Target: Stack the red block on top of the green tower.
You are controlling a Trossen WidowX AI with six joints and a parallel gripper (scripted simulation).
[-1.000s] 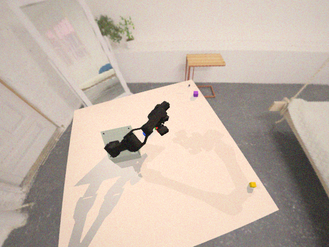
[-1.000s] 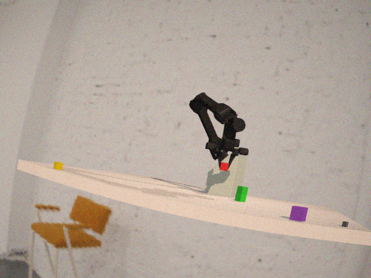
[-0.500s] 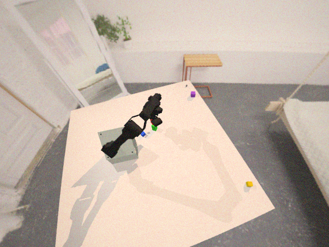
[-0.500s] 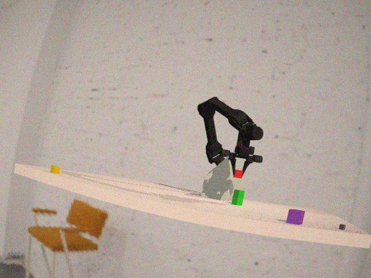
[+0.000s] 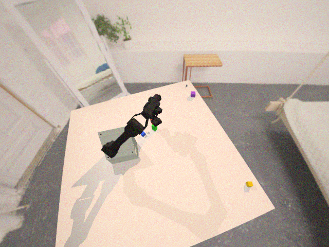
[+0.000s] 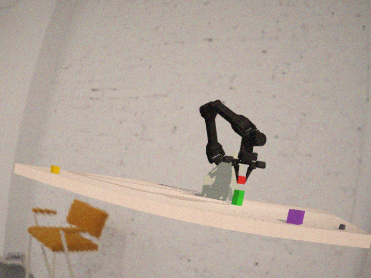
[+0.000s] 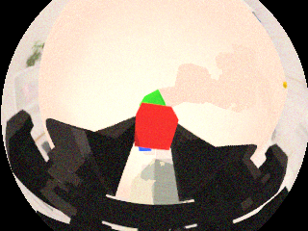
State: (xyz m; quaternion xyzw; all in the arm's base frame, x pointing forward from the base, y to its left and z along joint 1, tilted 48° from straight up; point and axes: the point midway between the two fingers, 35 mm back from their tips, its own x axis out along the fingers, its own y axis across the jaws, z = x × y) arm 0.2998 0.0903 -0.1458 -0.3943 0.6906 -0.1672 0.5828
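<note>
My gripper tip is 110 mm past the small blue block, 90 mm above it and 30 mm to the left of it. Round my gripper tip: yellow block (580 mm to the right, 520 mm ahead, 90 mm below); purple block (440 mm ahead, 290 mm to the left, 80 mm below); red block (10 mm above).
</note>
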